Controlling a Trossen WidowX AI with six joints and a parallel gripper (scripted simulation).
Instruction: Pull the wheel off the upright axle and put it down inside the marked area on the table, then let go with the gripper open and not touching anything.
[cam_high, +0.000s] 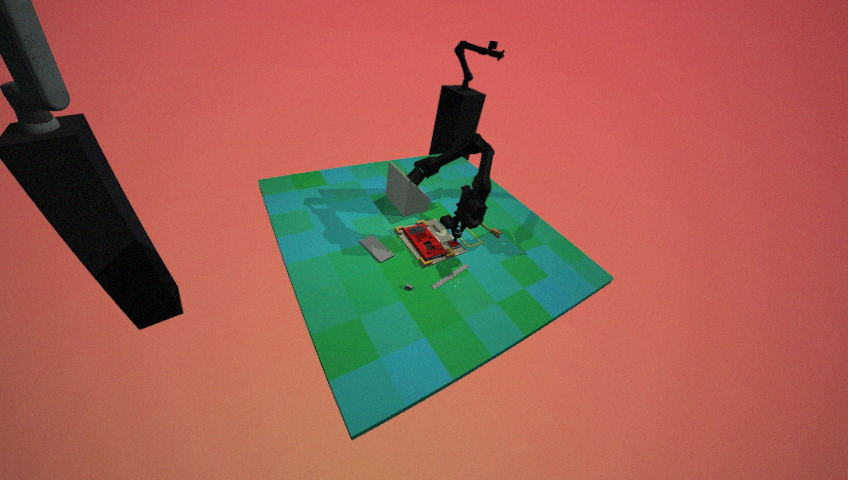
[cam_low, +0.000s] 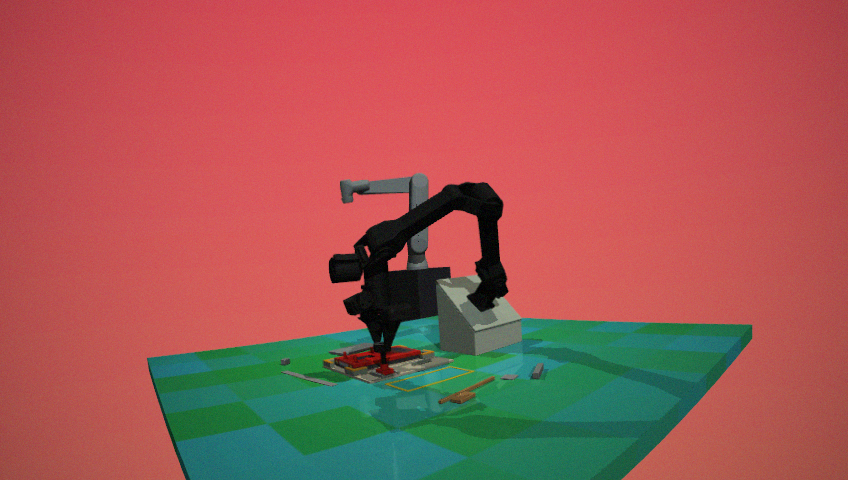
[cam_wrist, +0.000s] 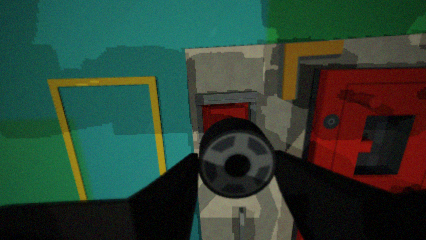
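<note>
Right now my gripper tip is 24 cm to the right of the wooden stick, 7 cm above it and 1 cm past it. The rest, counted from my gripper tip: dark wheel (right at my gripper tip); grey strip (13 cm to the right, 13 cm ahead, 7 cm below).
</note>
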